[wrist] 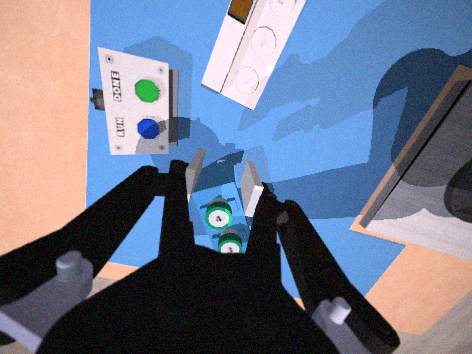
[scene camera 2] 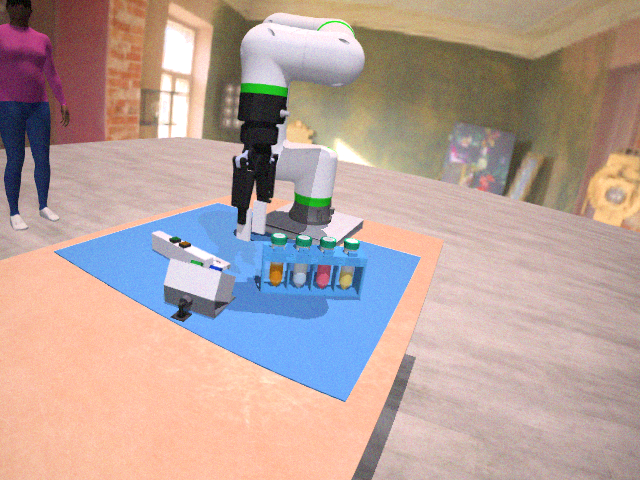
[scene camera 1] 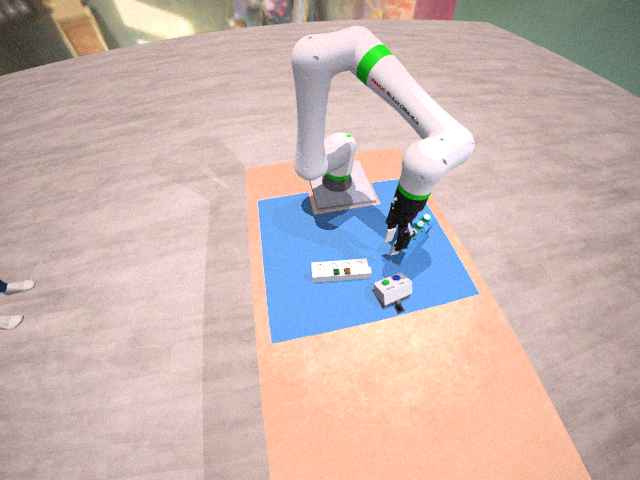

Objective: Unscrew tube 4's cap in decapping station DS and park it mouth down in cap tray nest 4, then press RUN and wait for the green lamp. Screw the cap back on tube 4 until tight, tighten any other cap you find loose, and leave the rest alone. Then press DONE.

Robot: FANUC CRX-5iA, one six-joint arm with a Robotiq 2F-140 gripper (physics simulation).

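Frame: origin at the arm's base, x back, y left, z down, level; millimetres.
Where they show: gripper, fingertip midpoint: (wrist: pixel 223 166) (scene camera 2: pixel 250 235) (scene camera 1: pixel 390 247); arm's base at its link origin: (scene camera 2: pixel 310 217) (scene camera 1: pixel 337 181).
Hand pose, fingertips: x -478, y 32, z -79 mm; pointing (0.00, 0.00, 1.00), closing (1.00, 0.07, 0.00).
Things, the pixels of their top centre, and the offset from my fingertips.
- blue rack at its top centre: (wrist: pixel 234 253) (scene camera 2: pixel 315 246) (scene camera 1: pixel 415 230) dy +133, dx +42, dz +5 mm
- Tube 4's cap at its top centre: (wrist: pixel 218 218) (scene camera 2: pixel 279 235) dy +64, dx +6, dz -14 mm
- Cap 3 at its top centre: (wrist: pixel 230 249) (scene camera 2: pixel 304 237) dy +110, dx +30, dz -14 mm
- white cap tray at its top centre: (scene camera 2: pixel 189 238) (scene camera 1: pixel 341 264) dy -184, dx +18, dz +54 mm
- amber lamp at its top centre: (wrist: pixel 240 5) (scene camera 2: pixel 184 243) (scene camera 1: pixel 347 270) dy -171, dx -14, dz +54 mm
- control box at its top centre: (wrist: pixel 120 108) (scene camera 2: pixel 199 261) (scene camera 1: pixel 395 283) dy -38, dx -128, dz +24 mm
- blue RUN button at its top centre: (wrist: pixel 144 129) (scene camera 1: pixel 397 277) dy -17, dx -105, dz +33 mm
- green DONE button at its top centre: (wrist: pixel 142 90) (scene camera 1: pixel 386 281) dy -62, dx -108, dz +33 mm
My gripper (scene camera 1: pixel 392 242) (scene camera 2: pixel 251 227) (wrist: pixel 223 166) is open and empty, with its fingertips beside the tube 4 end of the rack. The blue rack (scene camera 2: pixel 310 293) holds four upright tubes, all with green caps. Tube 4's cap (scene camera 2: pixel 279 238) (wrist: pixel 218 216) is on the orange-filled tube; its tightness cannot be told. Cap 3 (scene camera 2: pixel 303 240) (wrist: pixel 230 245) is beside it. The white cap tray (scene camera 1: pixel 323 276) (wrist: pixel 212 77) shows no caps in its visible nests. Its green lamp (scene camera 1: pixel 336 271) (scene camera 2: pixel 175 239) and amber lamp (scene camera 1: pixel 347 270) (scene camera 2: pixel 184 244) look dark.
The control box (scene camera 1: pixel 392 293) (scene camera 2: pixel 193 279) (wrist: pixel 131 110) stands near the rack, with a blue RUN button (scene camera 1: pixel 396 277) (wrist: pixel 148 128) and a green DONE button (scene camera 1: pixel 386 282) (wrist: pixel 146 91). The arm's base plate (scene camera 1: pixel 320 199) (scene camera 2: pixel 347 225) is at the mat's back edge.
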